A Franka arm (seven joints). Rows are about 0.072 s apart.
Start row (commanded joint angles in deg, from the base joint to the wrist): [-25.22 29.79 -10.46 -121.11 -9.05 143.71 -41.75]
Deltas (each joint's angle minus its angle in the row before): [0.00 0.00 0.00 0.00 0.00 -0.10 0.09]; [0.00 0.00 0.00 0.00 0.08 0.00 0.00]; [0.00 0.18 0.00 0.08 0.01 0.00 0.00]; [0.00 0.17 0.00 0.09 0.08 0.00 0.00]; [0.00 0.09 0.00 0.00 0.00 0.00 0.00]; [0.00 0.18 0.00 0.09 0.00 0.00 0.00]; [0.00 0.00 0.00 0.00 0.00 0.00 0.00]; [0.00 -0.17 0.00 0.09 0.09 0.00 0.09]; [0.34 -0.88 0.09 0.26 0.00 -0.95 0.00]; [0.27 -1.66 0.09 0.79 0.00 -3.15 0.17]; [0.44 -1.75 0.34 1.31 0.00 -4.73 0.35]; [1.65 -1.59 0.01 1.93 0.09 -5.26 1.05]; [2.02 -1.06 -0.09 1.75 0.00 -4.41 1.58]
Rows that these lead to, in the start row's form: [-25.22 29.79 -10.46 -121.11 -9.05 143.61 -41.66]; [-25.22 29.79 -10.46 -121.11 -8.97 143.61 -41.66]; [-25.22 29.97 -10.46 -121.03 -8.96 143.61 -41.66]; [-25.22 30.14 -10.46 -120.94 -8.88 143.61 -41.66]; [-25.22 30.23 -10.46 -120.94 -8.88 143.61 -41.66]; [-25.22 30.41 -10.46 -120.85 -8.88 143.61 -41.66]; [-25.22 30.41 -10.46 -120.85 -8.88 143.61 -41.66]; [-25.22 30.24 -10.46 -120.76 -8.79 143.61 -41.57]; [-24.88 29.36 -10.37 -120.50 -8.79 142.66 -41.57]; [-24.61 27.70 -10.28 -119.71 -8.79 139.51 -41.40]; [-24.17 25.95 -9.94 -118.40 -8.79 134.78 -41.05]; [-22.52 24.36 -9.93 -116.47 -8.70 129.52 -40.00]; [-20.50 23.30 -10.02 -114.72 -8.70 125.11 -38.42]
